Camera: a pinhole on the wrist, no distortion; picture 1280 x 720 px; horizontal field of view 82.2 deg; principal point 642.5 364.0 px. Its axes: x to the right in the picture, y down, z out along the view. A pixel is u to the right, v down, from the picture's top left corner.
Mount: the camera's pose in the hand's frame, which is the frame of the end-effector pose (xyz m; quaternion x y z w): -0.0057 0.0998 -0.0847 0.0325 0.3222 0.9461 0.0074
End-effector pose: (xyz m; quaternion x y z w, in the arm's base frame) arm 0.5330 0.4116 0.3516 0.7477 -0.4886 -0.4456 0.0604
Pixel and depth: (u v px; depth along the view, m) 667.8 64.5 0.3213
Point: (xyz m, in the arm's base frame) 0.1977 0.2337 0.5061
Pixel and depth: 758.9 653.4 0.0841
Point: 0.4446 0.3584 0.4238
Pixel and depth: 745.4 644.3 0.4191
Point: 0.1206 0.4407 0.2872
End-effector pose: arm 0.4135 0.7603 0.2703 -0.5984 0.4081 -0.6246 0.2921
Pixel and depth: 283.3 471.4 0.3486
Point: 0.5686 0.4339 0.1272
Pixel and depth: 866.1 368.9 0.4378
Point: 0.6472 0.6276 -0.1159
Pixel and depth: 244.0 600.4 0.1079
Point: 0.4081 0.6385 0.1832
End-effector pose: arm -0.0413 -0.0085 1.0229 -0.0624 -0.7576 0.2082 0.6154
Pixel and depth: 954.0 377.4 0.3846
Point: -0.2849 0.1884 0.7258
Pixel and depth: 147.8 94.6 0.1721
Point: -0.1162 0.2595 1.0334
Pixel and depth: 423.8 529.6 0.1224
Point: -0.1006 0.1357 0.9948
